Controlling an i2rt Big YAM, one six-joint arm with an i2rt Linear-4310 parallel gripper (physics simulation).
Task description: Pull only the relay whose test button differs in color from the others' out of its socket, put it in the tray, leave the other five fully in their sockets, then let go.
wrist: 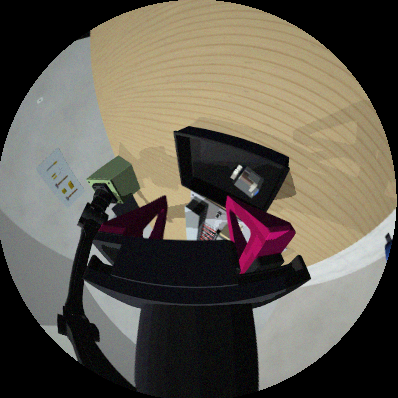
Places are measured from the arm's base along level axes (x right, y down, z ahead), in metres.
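Pixels of known places: gripper, fingertip midpoint: [196, 200]; arm's base at its link origin: [105, 191].
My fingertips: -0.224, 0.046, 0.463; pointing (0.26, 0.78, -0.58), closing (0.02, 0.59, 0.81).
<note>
Ahead of a thing's pixels: the offset from my fingertips to its top centre, as dx, dy, dz. Level surfaces: height alone.
A clear-cased relay {+0.016, +0.069, +0.028} [248, 181] with a small blue part at one end and pale contacts at the other lies inside the black tray [227, 142], toward its right part. My gripper [196, 200] is open, with its two magenta fingers apart and nothing between them. It is on the near side of the tray, and the relay lies beyond the right fingertip, apart from it. Part of a pale panel {+0.294, +0.089, +0.029} [215, 209] with red and dark wiring shows between the fingers. The other relays and their sockets are mostly hidden behind the gripper, so their seating cannot be told.
A green box-shaped camera [121, 176] on a black jointed stand [77, 275] is at the left. A grey block with a dark top {+0.286, +0.057, -0.072} [193, 220] stands near the panel, by the tray's near edge. A light blue sheet with small brown shapes [58, 172] is at the far left. The wooden table {dy +0.100} [225, 65] extends beyond the tray.
</note>
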